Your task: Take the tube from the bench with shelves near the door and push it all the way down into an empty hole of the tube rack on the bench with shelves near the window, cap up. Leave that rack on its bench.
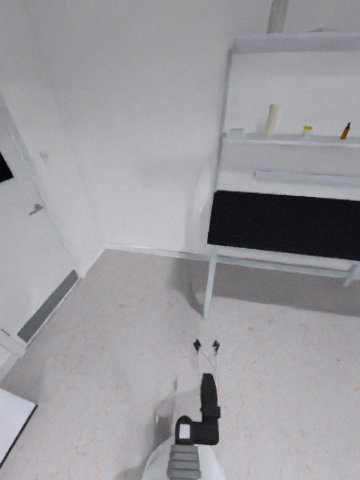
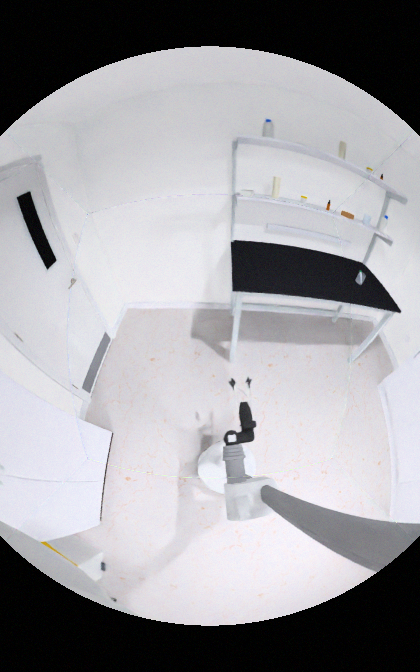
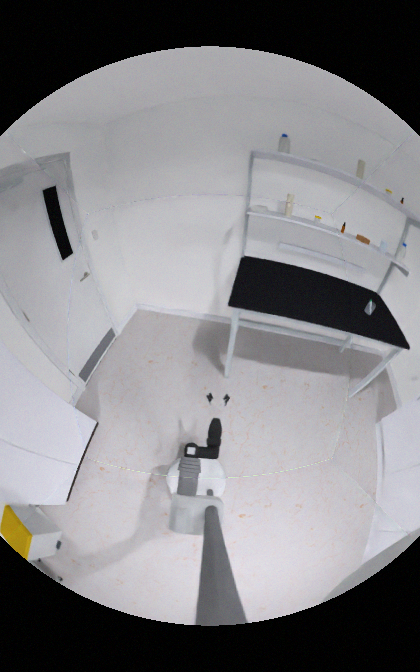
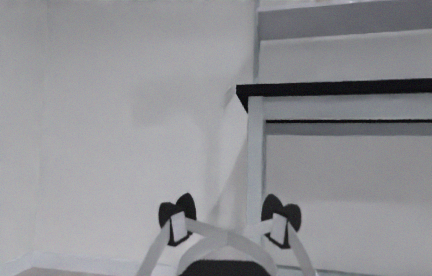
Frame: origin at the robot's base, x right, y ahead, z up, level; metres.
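Seen in the pictures: gripper, fingertip midpoint: (image 1: 206, 339) (image 4: 228, 210).
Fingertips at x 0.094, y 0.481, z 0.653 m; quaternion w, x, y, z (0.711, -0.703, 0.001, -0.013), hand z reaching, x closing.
Note:
A point is followed by its place in that frame.
The bench with shelves near the door (image 1: 280, 222) @[z 0.886, x 0.613, y 1.134 m] (image 2: 290, 272) (image 3: 300, 295) (image 4: 340, 88) @[z 0.868, x 0.366, y 0.888 m] has a black top and pale legs. A small clear object with a green top (image 2: 360, 278) (image 3: 370, 307) is on its right part; it is too small to tell whether it is the tube alone or the tube in a holder. My gripper (image 1: 206, 345) @[z 0.653, x 0.094, y 0.481 m] (image 2: 240, 382) (image 3: 218, 398) (image 4: 228, 210) @[z 0.653, x 0.094, y 0.481 m] is open, its fingers wide apart with nothing between them. It is in front of the bench's left end, lower than the bench top and apart from it. The tube rack and the window bench do not show.
Bottles and jars stand on the bench's shelves (image 2: 300, 201) (image 3: 310, 225). A door (image 1: 35, 260) @[z 0.539, x -1.230, y 1.087 m] (image 2: 50, 310) is at the left. White cabinets (image 2: 55, 460) (image 3: 45, 435) stand at the near left, another (image 2: 407, 440) at the right. A yellow-fronted box (image 3: 17, 531) is at the lower left.

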